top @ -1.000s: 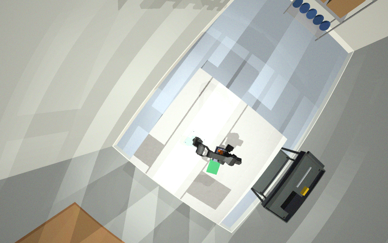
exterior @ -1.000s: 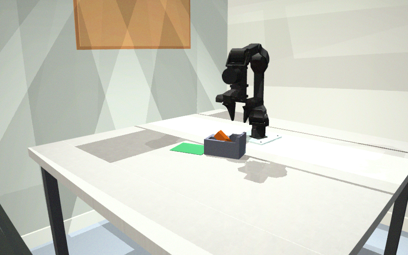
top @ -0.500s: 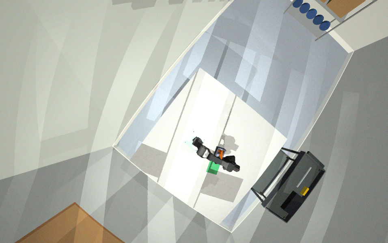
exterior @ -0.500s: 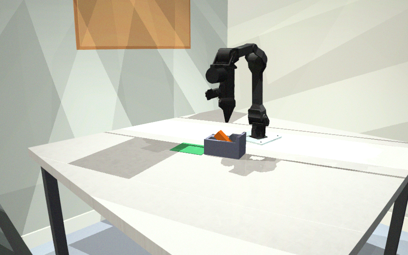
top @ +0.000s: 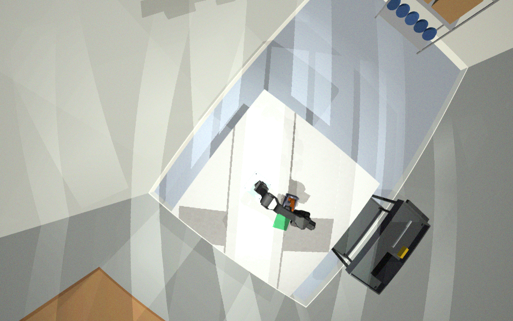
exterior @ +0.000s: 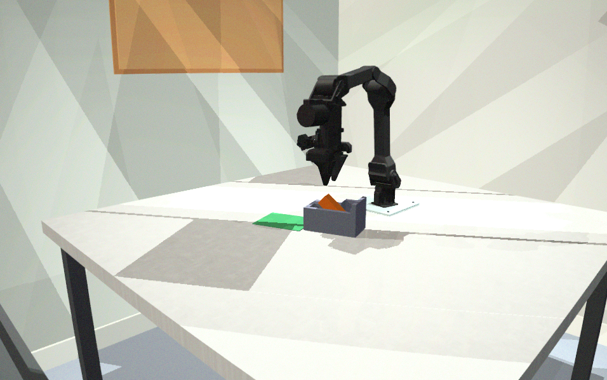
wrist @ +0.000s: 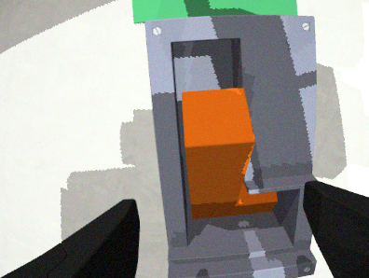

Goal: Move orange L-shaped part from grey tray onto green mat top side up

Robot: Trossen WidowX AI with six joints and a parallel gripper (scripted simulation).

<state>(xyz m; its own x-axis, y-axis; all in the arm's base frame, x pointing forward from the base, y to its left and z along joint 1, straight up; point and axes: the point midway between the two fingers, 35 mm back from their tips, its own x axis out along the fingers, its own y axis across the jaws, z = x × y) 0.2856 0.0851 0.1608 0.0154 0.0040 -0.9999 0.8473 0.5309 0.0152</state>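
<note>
The orange L-shaped part lies 3 cm behind my gripper tip, 2 cm to the left of it and 9 cm below it. Round my gripper tip: green mat: 6 cm ahead, 13 cm to the right, 15 cm below.
</note>
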